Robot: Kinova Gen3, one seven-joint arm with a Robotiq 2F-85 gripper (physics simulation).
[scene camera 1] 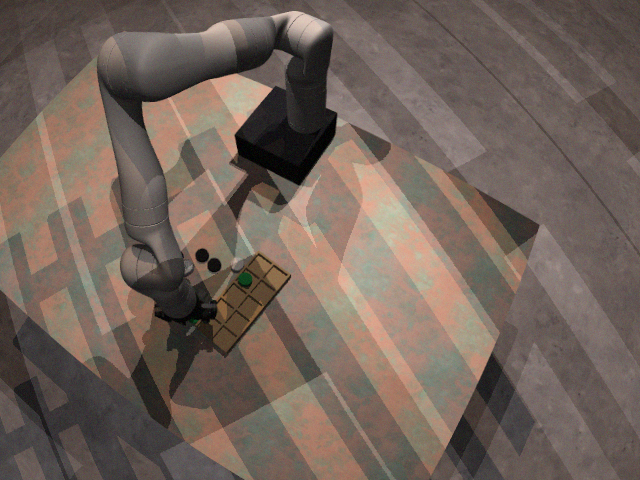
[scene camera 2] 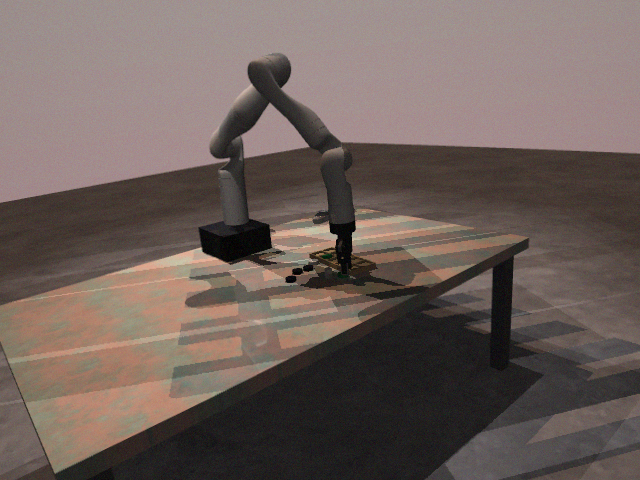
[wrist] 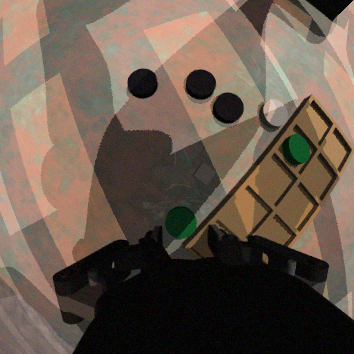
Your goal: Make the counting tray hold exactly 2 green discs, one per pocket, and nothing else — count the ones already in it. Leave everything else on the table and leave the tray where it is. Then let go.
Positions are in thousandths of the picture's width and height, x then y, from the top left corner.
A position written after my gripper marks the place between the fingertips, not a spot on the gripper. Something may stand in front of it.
Labels:
my gripper: scene camera 1 305, 668; scene camera 2 541, 566; wrist 521, 662
wooden counting tray: scene camera 1 373, 641; scene camera 2 520, 547; wrist 778, 564

